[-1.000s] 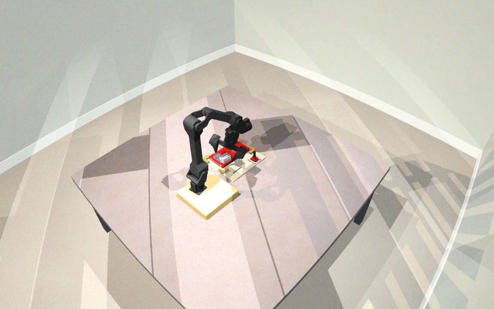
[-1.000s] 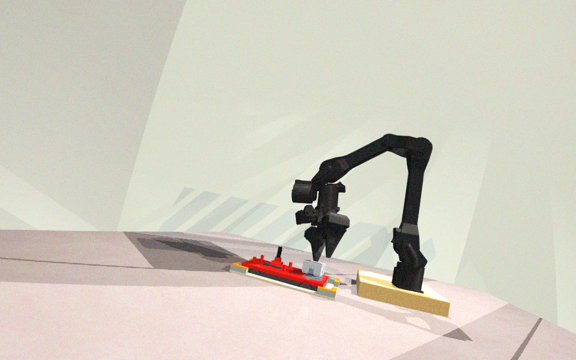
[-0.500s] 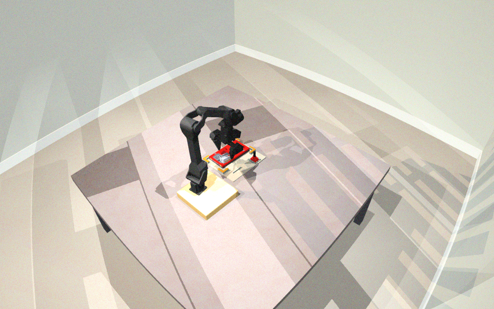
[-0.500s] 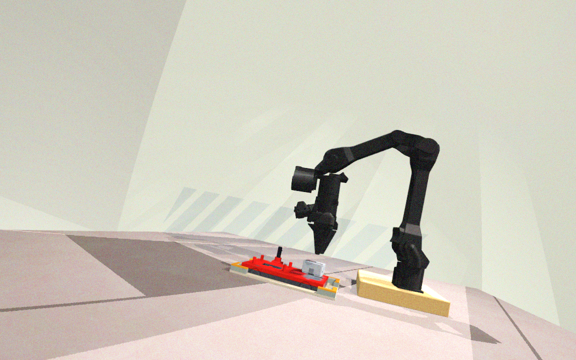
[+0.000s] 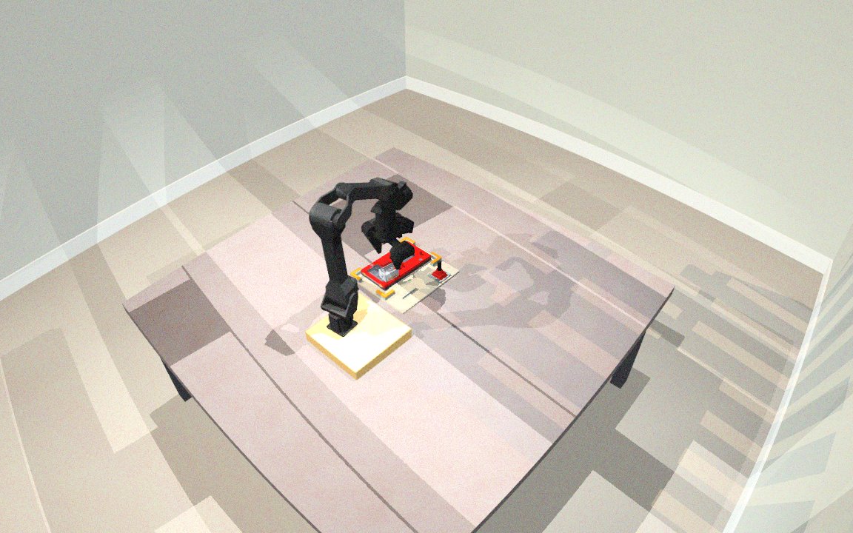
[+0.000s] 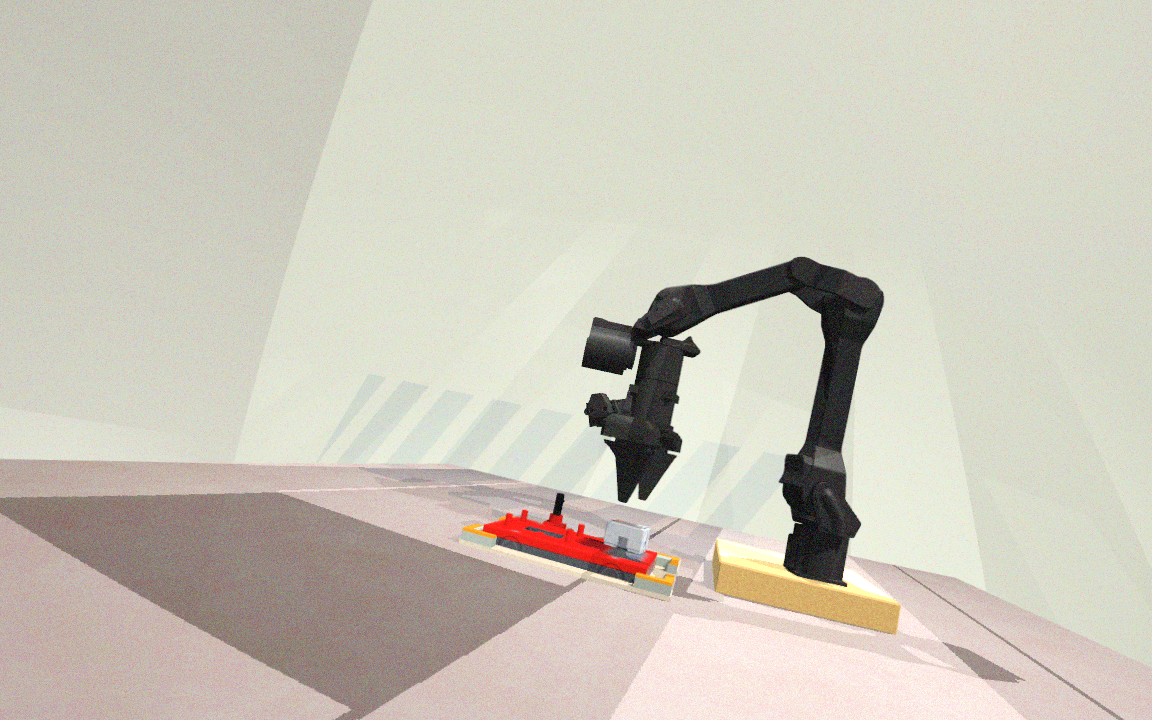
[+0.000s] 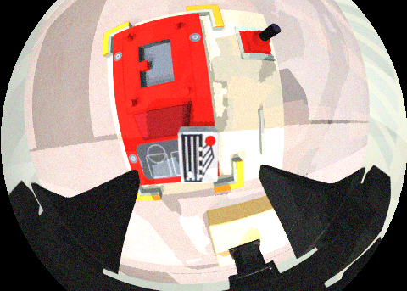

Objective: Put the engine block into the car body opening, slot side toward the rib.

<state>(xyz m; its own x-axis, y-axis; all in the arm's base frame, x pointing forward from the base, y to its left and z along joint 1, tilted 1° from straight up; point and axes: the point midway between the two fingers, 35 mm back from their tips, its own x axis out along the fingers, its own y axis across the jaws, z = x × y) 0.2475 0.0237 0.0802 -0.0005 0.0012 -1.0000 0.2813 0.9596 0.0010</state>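
Now: gripper tip 50 mm above the grey engine block. Round my gripper tip: black post: 110 mm to the right, 100 mm ahead, 50 mm below.
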